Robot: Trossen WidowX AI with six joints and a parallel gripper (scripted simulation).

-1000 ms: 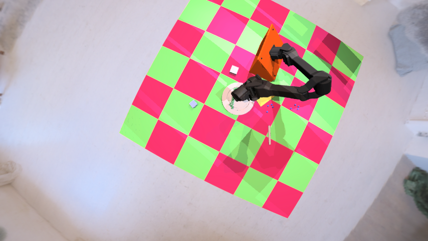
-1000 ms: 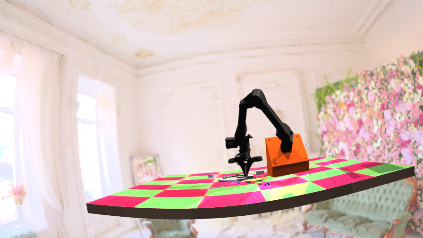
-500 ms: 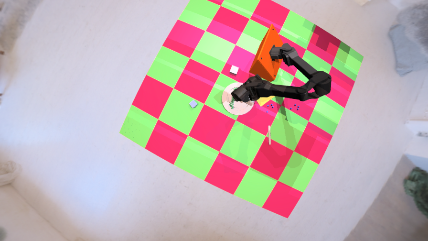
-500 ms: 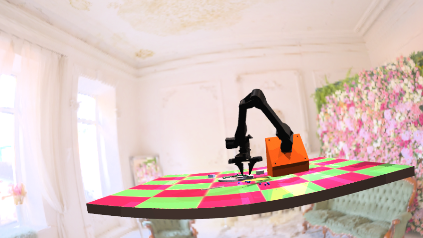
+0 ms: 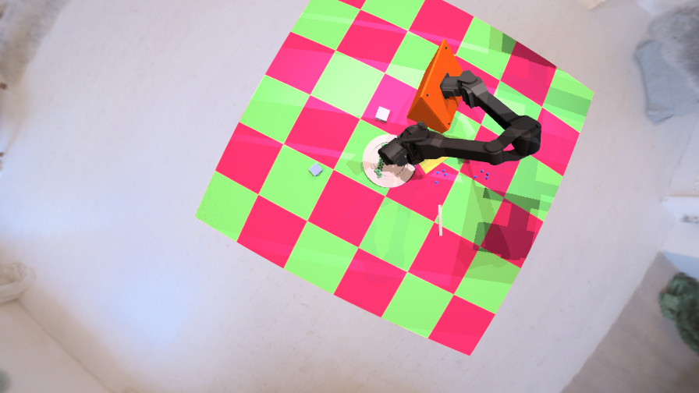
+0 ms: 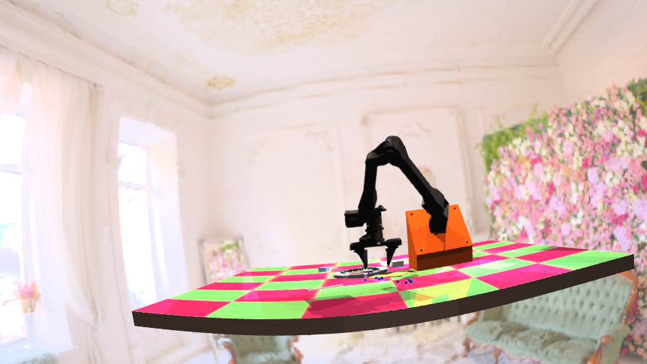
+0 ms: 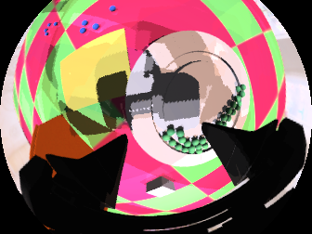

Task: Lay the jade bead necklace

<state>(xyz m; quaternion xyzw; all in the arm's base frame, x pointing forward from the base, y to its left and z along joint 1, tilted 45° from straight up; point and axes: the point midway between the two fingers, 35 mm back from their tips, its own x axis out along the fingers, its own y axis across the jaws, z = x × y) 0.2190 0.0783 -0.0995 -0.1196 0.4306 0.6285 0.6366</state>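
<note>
Right now the round bead board is 6 cm ahead of my gripper tip, 1 cm to the right of it and 1 cm below it. Round my gripper tip: white cube: 8 cm behind, 12 cm to the right, 1 cm below; then thin white stick: 14 cm ahead, 28 cm to the left, 2 cm below; then yellow patch: 5 cm behind, 12 cm to the left, 2 cm below.
</note>
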